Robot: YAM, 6 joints.
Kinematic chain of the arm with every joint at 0, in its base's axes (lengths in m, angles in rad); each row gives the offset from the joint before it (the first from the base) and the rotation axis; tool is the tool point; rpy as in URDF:
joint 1: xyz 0 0 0.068 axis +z
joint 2: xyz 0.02 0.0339 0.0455 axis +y
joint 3: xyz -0.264 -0.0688 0 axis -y
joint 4: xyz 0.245 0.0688 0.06 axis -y
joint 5: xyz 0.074 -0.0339 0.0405 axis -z
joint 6: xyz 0.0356 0 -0.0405 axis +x
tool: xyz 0 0 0 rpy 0 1.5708 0
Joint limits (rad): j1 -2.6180..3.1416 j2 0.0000..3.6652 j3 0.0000..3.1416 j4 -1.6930..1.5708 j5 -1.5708..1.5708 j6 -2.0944..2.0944
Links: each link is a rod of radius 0.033 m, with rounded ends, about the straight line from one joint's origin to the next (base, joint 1, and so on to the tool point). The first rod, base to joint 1, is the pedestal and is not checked.
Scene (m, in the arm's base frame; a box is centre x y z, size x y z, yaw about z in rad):
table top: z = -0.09
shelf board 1: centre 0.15 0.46 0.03 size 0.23 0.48 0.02 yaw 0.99
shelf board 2: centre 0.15 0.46 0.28 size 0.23 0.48 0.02 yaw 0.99
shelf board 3: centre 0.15 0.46 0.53 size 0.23 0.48 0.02 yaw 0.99
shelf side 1: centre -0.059 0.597 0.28 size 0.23 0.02 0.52 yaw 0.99
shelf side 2: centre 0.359 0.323 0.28 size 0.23 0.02 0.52 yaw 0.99
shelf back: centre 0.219 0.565 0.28 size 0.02 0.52 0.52 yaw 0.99
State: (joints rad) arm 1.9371 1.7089 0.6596 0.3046 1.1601 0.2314
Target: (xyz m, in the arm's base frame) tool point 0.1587 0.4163 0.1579
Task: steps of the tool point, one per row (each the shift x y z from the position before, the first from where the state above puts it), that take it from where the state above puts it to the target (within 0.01 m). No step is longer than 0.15 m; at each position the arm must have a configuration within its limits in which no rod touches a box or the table.
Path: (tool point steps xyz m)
1: 0.0565 0.0616 0.0113
2: 0.0798 0.0455 0.0084
3: 0.0977 0.0218 0.0055

